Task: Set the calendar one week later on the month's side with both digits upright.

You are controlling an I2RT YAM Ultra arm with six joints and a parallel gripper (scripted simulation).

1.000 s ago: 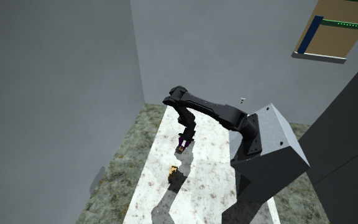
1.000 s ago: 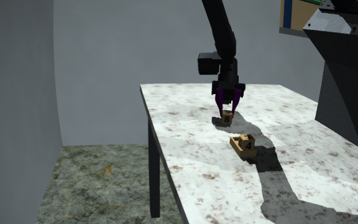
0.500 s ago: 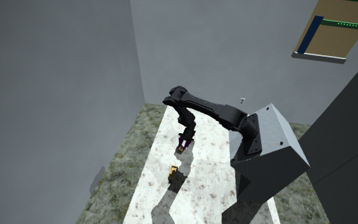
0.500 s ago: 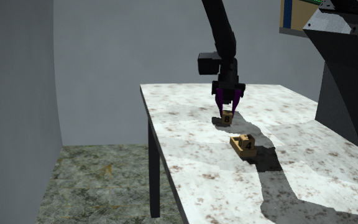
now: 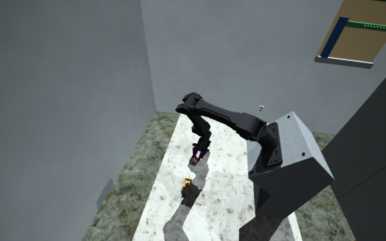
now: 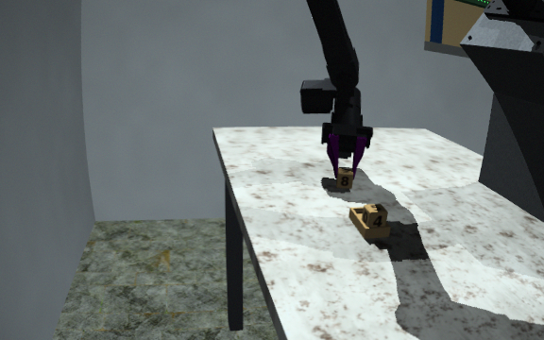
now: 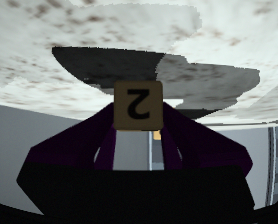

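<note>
Now: the wooden digit cube 1 cm below my hand.
</note>
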